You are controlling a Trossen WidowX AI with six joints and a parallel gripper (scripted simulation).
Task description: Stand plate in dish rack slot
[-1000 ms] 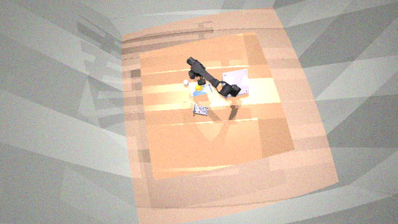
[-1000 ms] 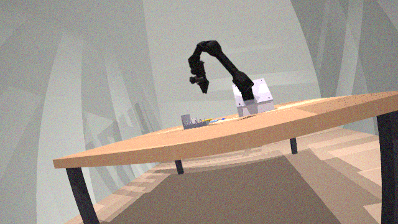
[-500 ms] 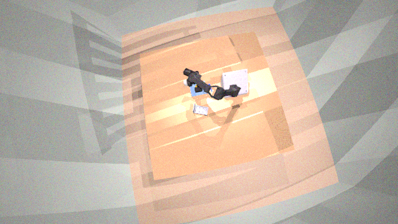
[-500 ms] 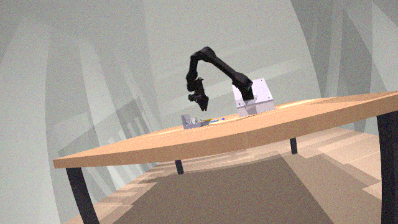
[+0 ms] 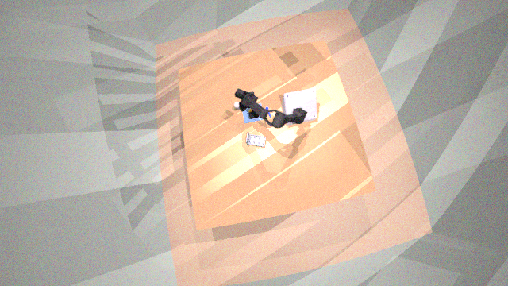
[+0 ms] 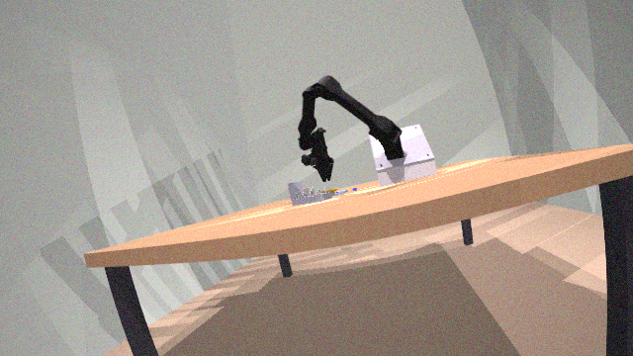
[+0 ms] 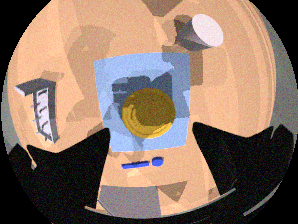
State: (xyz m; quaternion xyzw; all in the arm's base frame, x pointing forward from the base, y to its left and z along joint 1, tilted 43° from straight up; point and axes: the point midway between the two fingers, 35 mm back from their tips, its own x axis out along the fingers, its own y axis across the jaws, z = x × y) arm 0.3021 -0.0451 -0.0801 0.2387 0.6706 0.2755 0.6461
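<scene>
My gripper tip is now 4 cm above the yellow plate. Round my gripper tip: light blue mat (6 cm below); small white cup (11 cm ahead, 6 cm to the right, 4 cm below); blue utensil (11 cm behind, 1 cm to the left, 6 cm below).
</scene>
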